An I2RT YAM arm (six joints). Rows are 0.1 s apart.
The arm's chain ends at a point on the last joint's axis. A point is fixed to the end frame.
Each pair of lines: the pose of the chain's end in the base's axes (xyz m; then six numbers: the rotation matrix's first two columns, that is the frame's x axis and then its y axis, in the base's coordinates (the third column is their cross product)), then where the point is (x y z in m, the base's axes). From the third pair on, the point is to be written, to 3 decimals.
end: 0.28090 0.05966 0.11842 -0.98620 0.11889 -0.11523 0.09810 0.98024 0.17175
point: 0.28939 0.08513 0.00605
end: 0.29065 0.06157 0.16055 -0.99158 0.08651 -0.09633 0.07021 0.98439 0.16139
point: 0.29609 0.08627 0.04782
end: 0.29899 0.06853 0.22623 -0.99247 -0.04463 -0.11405 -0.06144 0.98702 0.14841
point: 0.303 0.092 0.113
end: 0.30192 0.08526 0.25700 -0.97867 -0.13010 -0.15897 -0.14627 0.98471 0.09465
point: 0.310 0.104 0.143
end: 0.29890 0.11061 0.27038 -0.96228 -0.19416 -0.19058 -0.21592 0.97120 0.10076
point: 0.309 0.131 0.157
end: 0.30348 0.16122 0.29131 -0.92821 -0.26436 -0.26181 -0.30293 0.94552 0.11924
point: 0.319 0.187 0.180
